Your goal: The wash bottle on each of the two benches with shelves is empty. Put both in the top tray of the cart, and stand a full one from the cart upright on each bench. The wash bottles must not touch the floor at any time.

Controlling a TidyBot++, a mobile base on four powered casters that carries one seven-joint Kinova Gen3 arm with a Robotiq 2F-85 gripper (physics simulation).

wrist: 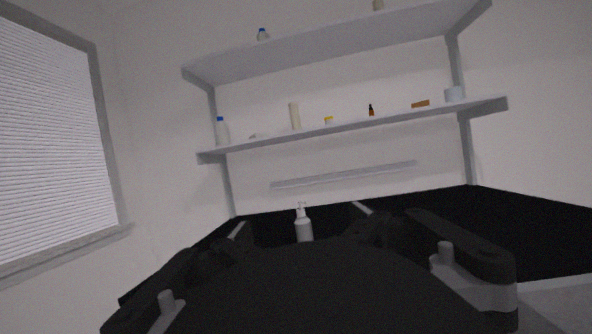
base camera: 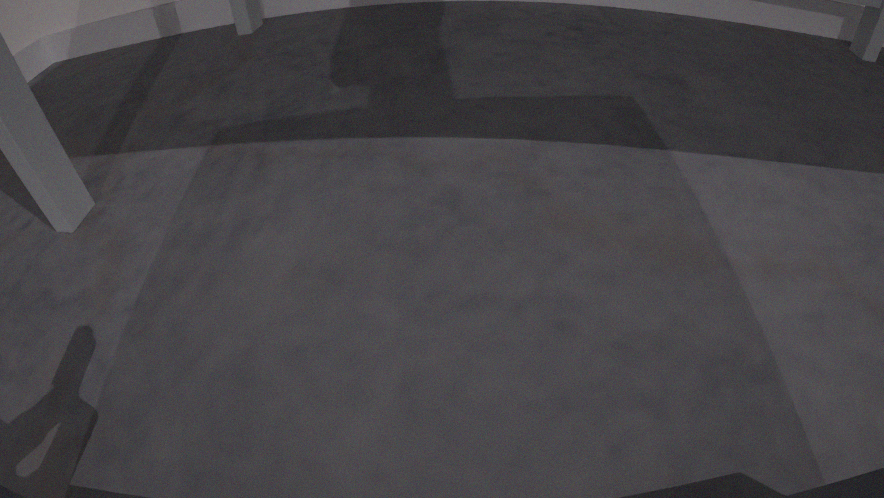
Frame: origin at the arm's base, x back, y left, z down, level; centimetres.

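Where they show: gripper, between the fingertips: (wrist: pixel 301 222).
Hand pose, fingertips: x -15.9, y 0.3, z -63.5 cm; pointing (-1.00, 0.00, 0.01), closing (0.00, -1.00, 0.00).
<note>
Each offset is from my fingertips to the top centre of the thing. "*": to the spot under its first point. Level surfaces: height alone.
A white wash bottle @(dx -49.2, dy -0.3, dz +9.6 cm) (wrist: pixel 304 231) with a thin angled spout stands upright on the black-topped bench @(dz +26.9 cm) (wrist: pixel 530 225) in the wrist view. Its lower end is hidden behind the gripper's dark body. I cannot tell whether it is full or empty. My gripper (wrist: pixel 301 222) is open and empty. In the wrist view the bottle shows between the two fingers, beyond their tips and apart from them. The cart and the other bench's wash bottle do not show in either view.
Above the bench hang a lower shelf @(dz -17.0 cm) (wrist: pixel 350 123) and an upper shelf (wrist: pixel 320 51). The lower one holds a blue-capped bottle @(* dx -87.6, dy +36.4, dz -26.9 cm) (wrist: pixel 222 132), a beige cylinder @(* dx -86.6, dy -4.9, dz -28.0 cm) (wrist: pixel 294 117) and a small amber bottle @(* dx -83.6, dy -46.9, dz -23.9 cm) (wrist: pixel 371 111). A window @(* dx -76.7, dy +127.0, dz -34.9 cm) (wrist: pixel 50 145) is left. Grey legs (base camera: pixel 46 154) (base camera: pixel 246 17) (base camera: pixel 867 35) stand on the floor.
</note>
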